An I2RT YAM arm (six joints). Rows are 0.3 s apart.
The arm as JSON. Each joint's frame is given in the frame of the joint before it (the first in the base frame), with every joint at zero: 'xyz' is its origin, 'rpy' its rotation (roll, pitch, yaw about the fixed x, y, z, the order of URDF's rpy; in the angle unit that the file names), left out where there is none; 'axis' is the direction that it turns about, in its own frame. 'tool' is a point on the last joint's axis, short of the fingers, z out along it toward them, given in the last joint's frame.
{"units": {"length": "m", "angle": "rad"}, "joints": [
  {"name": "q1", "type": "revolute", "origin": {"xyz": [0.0, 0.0, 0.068]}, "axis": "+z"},
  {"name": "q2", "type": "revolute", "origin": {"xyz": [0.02, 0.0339, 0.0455], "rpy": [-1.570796, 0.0, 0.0]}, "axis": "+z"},
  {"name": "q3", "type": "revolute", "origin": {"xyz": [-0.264, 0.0, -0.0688], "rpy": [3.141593, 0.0, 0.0]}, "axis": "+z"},
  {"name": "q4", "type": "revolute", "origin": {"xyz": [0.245, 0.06, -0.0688]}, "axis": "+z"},
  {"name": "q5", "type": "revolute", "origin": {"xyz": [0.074, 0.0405, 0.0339], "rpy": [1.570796, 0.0, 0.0]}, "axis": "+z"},
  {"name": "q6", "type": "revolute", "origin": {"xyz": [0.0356, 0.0, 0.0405], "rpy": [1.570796, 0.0, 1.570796]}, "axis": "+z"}
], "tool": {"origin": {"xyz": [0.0, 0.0, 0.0], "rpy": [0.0, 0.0, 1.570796]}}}
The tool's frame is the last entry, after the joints.
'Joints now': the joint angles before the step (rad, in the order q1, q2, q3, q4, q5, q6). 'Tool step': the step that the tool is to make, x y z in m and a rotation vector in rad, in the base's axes. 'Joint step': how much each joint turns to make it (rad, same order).
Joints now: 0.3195, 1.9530, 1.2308, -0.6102, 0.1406, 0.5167
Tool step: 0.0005, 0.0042, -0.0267, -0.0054, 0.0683, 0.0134
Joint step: 0.0087, 0.0768, -0.0002, 0.0108, -0.0172, -0.0012
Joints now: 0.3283, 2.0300, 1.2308, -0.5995, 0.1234, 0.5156
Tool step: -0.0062, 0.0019, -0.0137, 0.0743, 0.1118, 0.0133
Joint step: 0.0000, 0.0370, 0.0002, -0.0452, -0.1072, 0.0007
